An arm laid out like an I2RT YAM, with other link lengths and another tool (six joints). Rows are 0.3 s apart.
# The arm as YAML. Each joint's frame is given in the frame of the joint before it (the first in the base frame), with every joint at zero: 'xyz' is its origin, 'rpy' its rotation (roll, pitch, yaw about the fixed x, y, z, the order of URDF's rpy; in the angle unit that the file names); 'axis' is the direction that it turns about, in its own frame. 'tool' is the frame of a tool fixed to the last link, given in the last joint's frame.
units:
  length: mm
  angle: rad
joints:
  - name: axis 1
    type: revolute
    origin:
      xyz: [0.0, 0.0, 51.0]
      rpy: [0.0, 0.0, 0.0]
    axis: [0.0, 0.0, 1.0]
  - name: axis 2
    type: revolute
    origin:
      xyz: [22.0, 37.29, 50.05]
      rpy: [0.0, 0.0, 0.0]
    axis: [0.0, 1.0, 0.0]
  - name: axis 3
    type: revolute
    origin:
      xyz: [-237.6, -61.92, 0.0]
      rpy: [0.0, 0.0, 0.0]
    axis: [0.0, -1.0, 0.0]
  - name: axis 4
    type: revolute
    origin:
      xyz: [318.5, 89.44, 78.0]
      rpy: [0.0, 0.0, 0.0]
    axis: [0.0, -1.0, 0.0]
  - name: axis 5
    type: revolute
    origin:
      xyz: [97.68, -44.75, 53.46]
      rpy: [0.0, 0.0, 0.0]
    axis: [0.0, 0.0, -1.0]
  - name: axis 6
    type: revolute
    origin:
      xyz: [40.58, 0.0, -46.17]
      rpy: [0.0, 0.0, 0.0]
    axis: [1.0, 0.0, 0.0]
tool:
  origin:
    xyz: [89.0, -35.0, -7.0]
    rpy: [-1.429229, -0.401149, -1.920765]
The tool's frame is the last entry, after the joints.
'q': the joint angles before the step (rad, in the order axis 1, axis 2, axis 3, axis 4, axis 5, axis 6). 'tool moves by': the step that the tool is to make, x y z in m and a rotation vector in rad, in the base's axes. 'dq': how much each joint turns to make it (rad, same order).
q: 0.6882, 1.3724, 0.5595, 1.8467, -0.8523, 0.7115
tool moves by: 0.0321, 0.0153, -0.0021, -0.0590, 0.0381, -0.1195
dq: -0.0003, -0.0193, 0.0366, -0.2412, 0.0531, -0.1608
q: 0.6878, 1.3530, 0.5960, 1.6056, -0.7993, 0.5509
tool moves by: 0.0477, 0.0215, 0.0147, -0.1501, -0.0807, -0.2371
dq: 0.0006, -0.0551, 0.1254, -0.4839, 0.0762, -0.3889
